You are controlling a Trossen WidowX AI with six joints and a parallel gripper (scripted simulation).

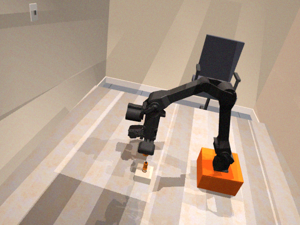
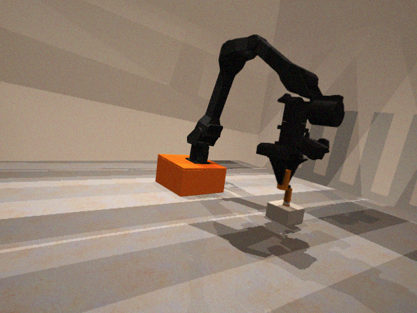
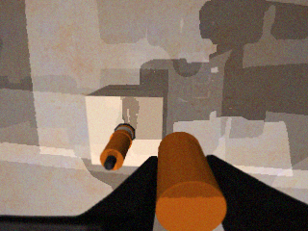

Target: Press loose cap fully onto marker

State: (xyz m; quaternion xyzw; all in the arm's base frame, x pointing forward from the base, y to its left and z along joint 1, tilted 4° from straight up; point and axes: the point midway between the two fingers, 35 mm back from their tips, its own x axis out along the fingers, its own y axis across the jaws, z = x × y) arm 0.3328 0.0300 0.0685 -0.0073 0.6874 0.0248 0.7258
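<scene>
Now: gripper tip 90 mm above the pale holder block, 50 mm to the right of it and 10 mm past it. Round my gripper tip: orange cap (10 mm above).
</scene>
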